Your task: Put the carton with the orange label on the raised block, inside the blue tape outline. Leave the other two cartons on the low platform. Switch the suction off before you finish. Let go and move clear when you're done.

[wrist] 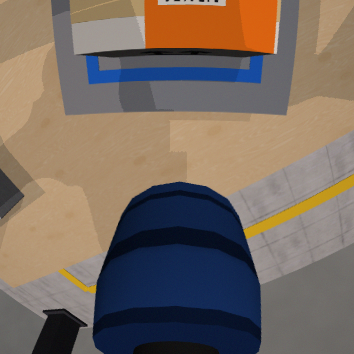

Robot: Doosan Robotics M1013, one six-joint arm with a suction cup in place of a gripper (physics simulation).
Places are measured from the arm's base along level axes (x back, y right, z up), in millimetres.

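Pixels of known places: end effector, tool point: (179, 233).
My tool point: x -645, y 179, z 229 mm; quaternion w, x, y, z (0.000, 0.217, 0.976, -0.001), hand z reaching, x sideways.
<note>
Behind a point stands the place of what it marks.
The carton (107, 39) @[x -631, y 102, z 133 mm] with the orange label (200, 32) @[x -683, y 125, z 134 mm] shows in part at the top of the wrist view. It is on the grey raised block (210, 100) @[x -676, y 182, z 49 mm]. The near bar of the blue tape outline (175, 75) @[x -654, y 144, z 49 mm] shows below it, with a thin grey strip between them. The carton hides the rest of the outline, so its fit at the sides and far end cannot be told. My dark blue suction cup (179, 215) is apart from the carton, with nothing seen on it. The other two cartons and the low platform cannot be made out.
A wood-coloured surface (125, 150) @[x -513, y 222, z -71 mm] surrounds the block. A dark object (7, 194) @[x -227, y 178, z -38 mm] shows at the left edge. A black post (57, 330) stands at the lower left. A yellow line (305, 201) runs over grey tiled floor (320, 235) at the right.
</note>
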